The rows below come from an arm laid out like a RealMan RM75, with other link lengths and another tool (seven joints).
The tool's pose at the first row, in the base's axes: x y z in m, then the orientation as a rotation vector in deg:
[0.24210 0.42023 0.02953 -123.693 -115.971 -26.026]
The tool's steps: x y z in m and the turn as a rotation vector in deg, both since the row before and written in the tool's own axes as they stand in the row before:
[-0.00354 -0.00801 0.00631 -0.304 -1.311 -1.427]
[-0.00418 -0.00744 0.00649 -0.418 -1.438 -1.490]
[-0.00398 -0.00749 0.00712 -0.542 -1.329 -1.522]
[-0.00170 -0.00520 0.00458 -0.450 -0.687 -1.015]
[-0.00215 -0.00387 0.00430 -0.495 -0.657 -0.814]
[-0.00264 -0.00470 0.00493 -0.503 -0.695 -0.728]
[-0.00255 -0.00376 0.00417 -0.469 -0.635 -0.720]
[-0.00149 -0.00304 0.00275 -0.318 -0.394 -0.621]
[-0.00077 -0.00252 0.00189 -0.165 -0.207 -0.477]
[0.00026 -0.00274 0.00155 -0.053 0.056 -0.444]
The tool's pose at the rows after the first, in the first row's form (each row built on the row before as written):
[0.23474 0.41947 0.02167 -123.410 -118.384 -25.246]
[0.22806 0.41777 0.01346 -123.177 -120.966 -24.458]
[0.22155 0.41607 0.00466 -122.866 -123.563 -23.905]
[0.21708 0.41558 -0.00088 -122.548 -125.217 -23.828]
[0.21397 0.41446 -0.00609 -122.419 -126.636 -23.818]
[0.21024 0.41289 -0.01217 -122.396 -127.981 -23.774]
[0.20739 0.41116 -0.01736 -122.314 -129.279 -23.745]
[0.20499 0.41013 -0.02085 121.911 130.106 23.729]
[0.20292 0.40962 -0.02330 121.192 130.343 23.652]
[0.20050 0.41002 -0.02529 120.638 130.762 23.762]

